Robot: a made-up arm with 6 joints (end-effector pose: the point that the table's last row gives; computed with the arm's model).
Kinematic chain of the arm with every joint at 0, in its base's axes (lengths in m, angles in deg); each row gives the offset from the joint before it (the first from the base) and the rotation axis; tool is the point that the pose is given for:
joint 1: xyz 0 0 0.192 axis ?
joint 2: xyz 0 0 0 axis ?
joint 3: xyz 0 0 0.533 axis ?
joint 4: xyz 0 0 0 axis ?
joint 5: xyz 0.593 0 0 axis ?
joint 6: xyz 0 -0.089 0 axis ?
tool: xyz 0 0 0
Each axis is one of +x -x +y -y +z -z.
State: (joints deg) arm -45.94 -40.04 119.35 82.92 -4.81 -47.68
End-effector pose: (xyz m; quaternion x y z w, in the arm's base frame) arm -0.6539 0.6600 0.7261 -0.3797 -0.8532 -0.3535 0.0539
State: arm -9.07 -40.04 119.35 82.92 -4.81 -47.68
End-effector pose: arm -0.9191 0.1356 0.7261 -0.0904 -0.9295 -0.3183 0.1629
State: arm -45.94 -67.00 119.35 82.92 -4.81 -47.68
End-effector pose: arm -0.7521 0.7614 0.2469 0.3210 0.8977 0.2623 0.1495
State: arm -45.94 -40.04 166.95 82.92 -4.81 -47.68
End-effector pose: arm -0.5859 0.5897 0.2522 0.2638 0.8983 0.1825 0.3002
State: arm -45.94 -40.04 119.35 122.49 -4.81 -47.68
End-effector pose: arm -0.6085 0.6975 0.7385 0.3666 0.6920 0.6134 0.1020
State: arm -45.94 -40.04 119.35 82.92 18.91 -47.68
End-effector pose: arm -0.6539 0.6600 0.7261 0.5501 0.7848 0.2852 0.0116
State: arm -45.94 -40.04 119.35 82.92 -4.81 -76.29
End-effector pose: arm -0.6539 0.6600 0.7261 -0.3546 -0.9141 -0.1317 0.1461
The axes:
joint 1: +z
joint 2: +y
joint 3: -y
joint 4: -x
joint 5: -y
joint 6: -x

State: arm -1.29 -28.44 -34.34 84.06 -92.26 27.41
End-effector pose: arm 0.3448 -0.0170 0.6878 -0.5822 0.6604 -0.3161 0.3535
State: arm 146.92 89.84 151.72 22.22 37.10 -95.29
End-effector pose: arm -0.6110 0.4963 0.7324 -0.6091 -0.1782 -0.6940 0.3400
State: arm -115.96 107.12 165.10 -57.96 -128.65 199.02
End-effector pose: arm -0.4311 -0.7775 0.4979 -0.8461 0.2956 0.3456 0.2781
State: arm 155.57 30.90 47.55 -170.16 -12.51 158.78
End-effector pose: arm -0.8067 0.2701 0.8047 0.2612 0.0389 0.9508 0.1617
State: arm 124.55 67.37 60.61 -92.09 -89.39 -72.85
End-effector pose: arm -0.6097 0.8798 0.2390 0.2871 -0.9535 -0.0814 0.0428
